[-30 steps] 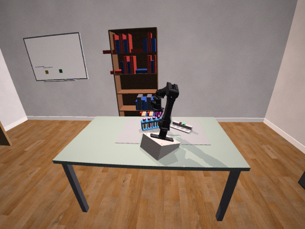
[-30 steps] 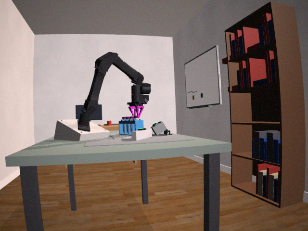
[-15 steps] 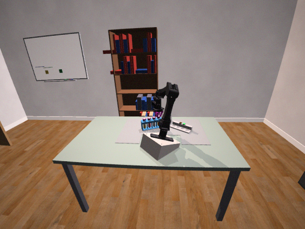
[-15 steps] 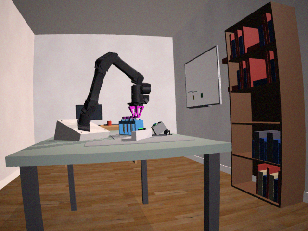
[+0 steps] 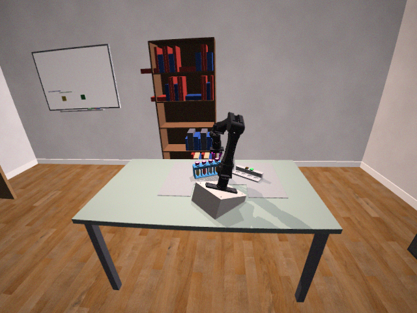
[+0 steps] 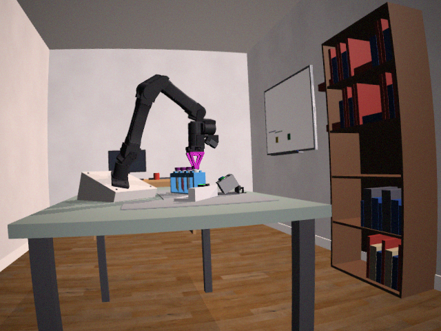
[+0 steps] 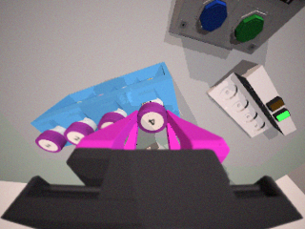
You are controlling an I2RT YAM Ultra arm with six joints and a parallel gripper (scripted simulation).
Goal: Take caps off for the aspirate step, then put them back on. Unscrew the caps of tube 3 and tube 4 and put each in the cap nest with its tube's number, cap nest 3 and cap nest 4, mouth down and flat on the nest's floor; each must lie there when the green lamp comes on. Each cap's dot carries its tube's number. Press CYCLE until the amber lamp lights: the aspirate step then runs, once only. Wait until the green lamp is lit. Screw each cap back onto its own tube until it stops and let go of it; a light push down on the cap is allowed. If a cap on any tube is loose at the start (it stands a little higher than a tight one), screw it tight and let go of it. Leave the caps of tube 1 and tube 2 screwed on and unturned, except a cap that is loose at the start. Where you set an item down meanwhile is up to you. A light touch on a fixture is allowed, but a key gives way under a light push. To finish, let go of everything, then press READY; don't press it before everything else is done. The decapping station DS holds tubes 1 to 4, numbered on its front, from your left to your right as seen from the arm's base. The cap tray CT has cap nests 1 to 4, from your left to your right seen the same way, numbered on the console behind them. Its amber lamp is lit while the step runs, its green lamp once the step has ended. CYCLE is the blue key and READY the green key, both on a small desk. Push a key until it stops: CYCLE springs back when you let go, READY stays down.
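Now: hand right at the purple cap. From my hand the other things lie so: grey key desk: 10 cm ahead, 9 cm to the right, 7 cm below; then blue cycle key: 9 cm ahead, 7 cm to the right, 5 cm below; then green ready key: 11 cm to the right, 8 cm ahead, 5 cm below.
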